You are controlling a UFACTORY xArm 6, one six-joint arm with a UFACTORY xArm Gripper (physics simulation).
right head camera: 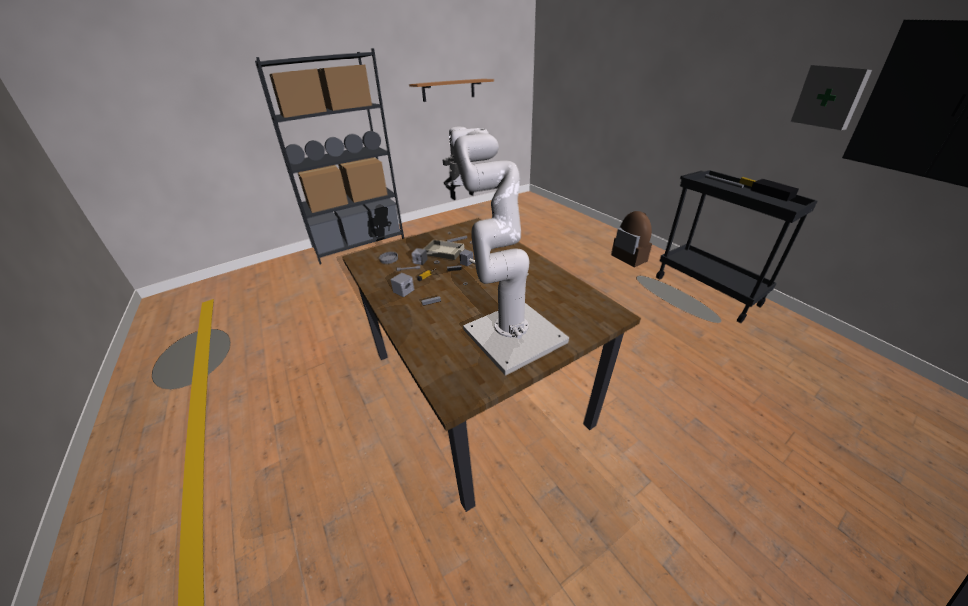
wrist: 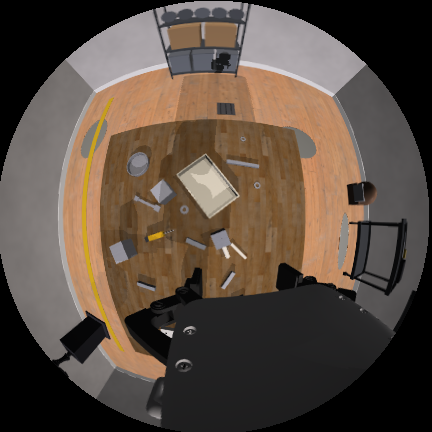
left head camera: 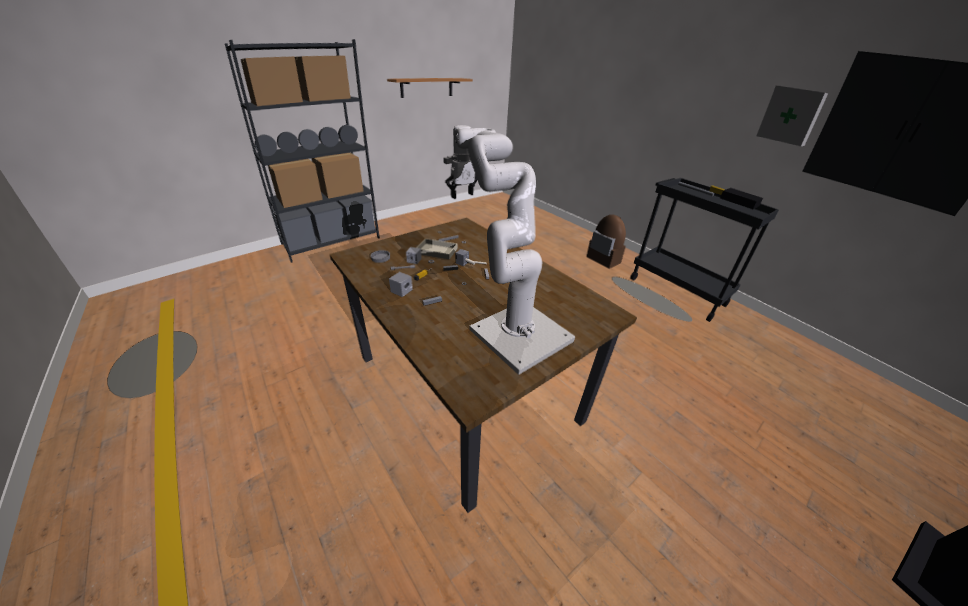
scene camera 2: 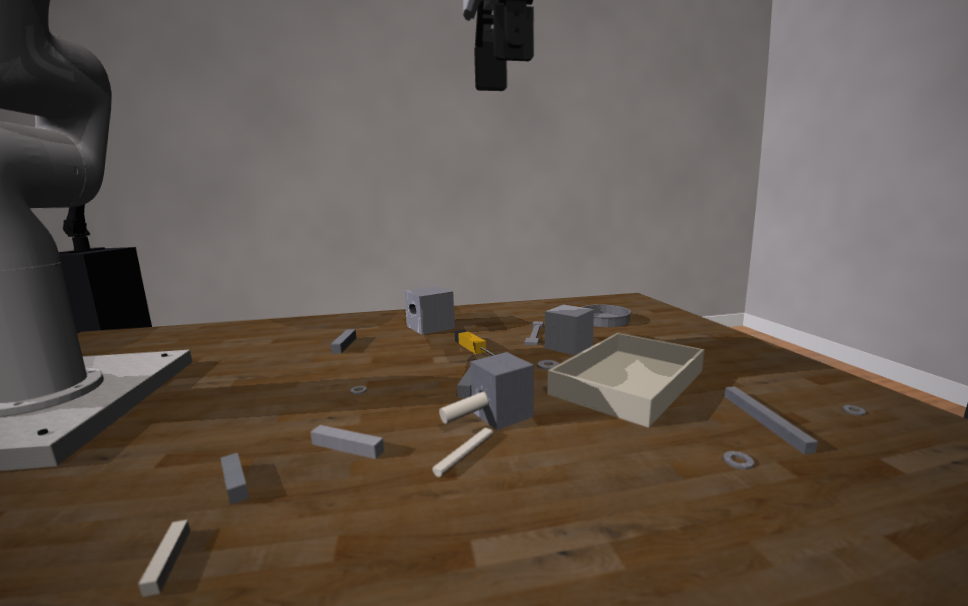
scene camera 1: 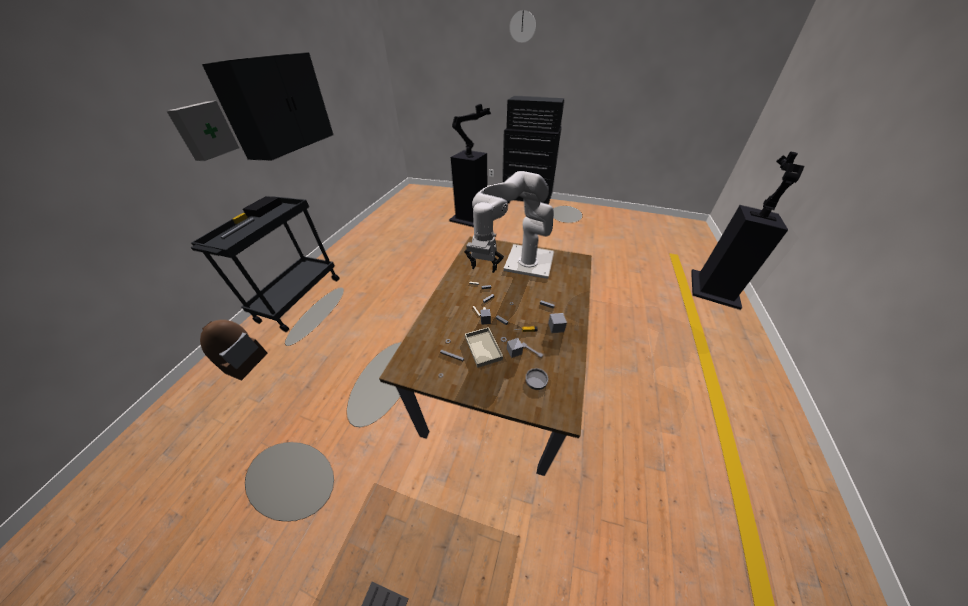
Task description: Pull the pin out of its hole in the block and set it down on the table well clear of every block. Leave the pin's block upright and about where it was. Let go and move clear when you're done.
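Frame: origin at the arm's base, x down, y left, z ahead, level; millimetres.
Where they show: gripper, fingertip midpoint: [right head camera: 462, 197] [wrist: 241, 278] [left head camera: 462, 196] [scene camera 2: 501, 76] [scene camera 1: 484, 269]; arm's base at its link origin: [right head camera: 511, 326] [left head camera: 517, 326] [scene camera 2: 40, 393] [scene camera 1: 528, 261].
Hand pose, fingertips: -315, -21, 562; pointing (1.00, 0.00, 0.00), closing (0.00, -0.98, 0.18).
Each offset is from my fingertips to the top centre of the thing, as dx, dy, dz.
The pin @(+305, -17, -35) [scene camera 2: 462, 407] [wrist: 226, 251] is a cream round rod sticking out of the side of a small grey block @(+278, +2, -5) [scene camera 2: 508, 389] [wrist: 220, 239] [scene camera 1: 485, 316], which stands upright. A second, thinner cream rod @(+331, -72, -43) [scene camera 2: 462, 451] [wrist: 238, 251] lies on the table beside it. My gripper [scene camera 1: 484, 265] [left head camera: 462, 192] [wrist: 241, 278] points down with its fingers wide apart and empty, high above the table. It also shows at the top of the scene camera 2 view, where its fingers overlap. How deep the pin sits in the hole is hidden.
A cream tray @(+308, +74, +160) [scene camera 2: 603, 400] [wrist: 190, 192] stands beside the pin's block. Two other grey blocks @(+268, +345, -124) [scene camera 2: 432, 310] @(+278, +213, +110) [scene camera 2: 569, 329] stand farther back, near a yellow-handled tool @(+320, +212, -37) [scene camera 2: 471, 342]. Grey bars @(+324, -57, -157) [scene camera 2: 347, 441] @(+324, -113, -238) [scene camera 2: 234, 477] @(+326, -36, +266) [scene camera 2: 770, 420], a cream bar @(+328, -195, -238) [scene camera 2: 165, 557] and washers lie around on the table.
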